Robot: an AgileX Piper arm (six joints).
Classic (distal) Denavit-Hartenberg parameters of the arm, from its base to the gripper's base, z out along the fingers. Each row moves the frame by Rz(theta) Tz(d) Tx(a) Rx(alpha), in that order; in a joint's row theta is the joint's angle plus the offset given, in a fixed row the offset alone. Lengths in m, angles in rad.
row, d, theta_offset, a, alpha
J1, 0.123, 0, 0, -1.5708
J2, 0, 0.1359, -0.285, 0
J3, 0, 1.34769, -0.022, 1.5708
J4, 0.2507, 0, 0, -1.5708
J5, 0, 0, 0, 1.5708
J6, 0.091, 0, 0, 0
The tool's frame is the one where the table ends.
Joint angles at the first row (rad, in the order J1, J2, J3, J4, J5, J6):
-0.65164 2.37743 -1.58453 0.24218 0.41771 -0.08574
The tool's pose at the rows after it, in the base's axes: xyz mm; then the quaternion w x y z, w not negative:
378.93, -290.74, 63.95, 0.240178, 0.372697, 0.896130, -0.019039
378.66, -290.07, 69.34, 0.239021, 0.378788, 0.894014, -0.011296
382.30, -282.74, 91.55, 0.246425, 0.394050, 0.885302, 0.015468
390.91, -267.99, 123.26, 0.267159, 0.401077, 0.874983, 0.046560
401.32, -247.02, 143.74, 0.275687, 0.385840, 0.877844, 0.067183
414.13, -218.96, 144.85, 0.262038, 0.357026, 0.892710, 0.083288
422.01, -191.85, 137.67, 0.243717, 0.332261, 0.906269, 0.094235
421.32, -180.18, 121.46, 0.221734, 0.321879, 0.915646, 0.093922
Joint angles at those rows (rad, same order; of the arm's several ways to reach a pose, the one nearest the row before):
-0.67206 2.37847 -1.58542 0.24133 0.39685 -0.08443
-0.67351 2.36629 -1.58651 0.25895 0.41787 -0.08442
-0.66461 2.31677 -1.58652 0.32638 0.47038 -0.08443
-0.63824 2.24866 -1.58655 0.40541 0.51461 -0.08440
-0.59456 2.20373 -1.58656 0.43851 0.54923 -0.08536
-0.53190 2.19804 -1.58473 0.44138 0.58067 -0.08537
-0.47338 2.19995 -1.56249 0.44138 0.59043 -0.08608
-0.44963 2.21833 -1.53288 0.42891 0.58347 -0.08721

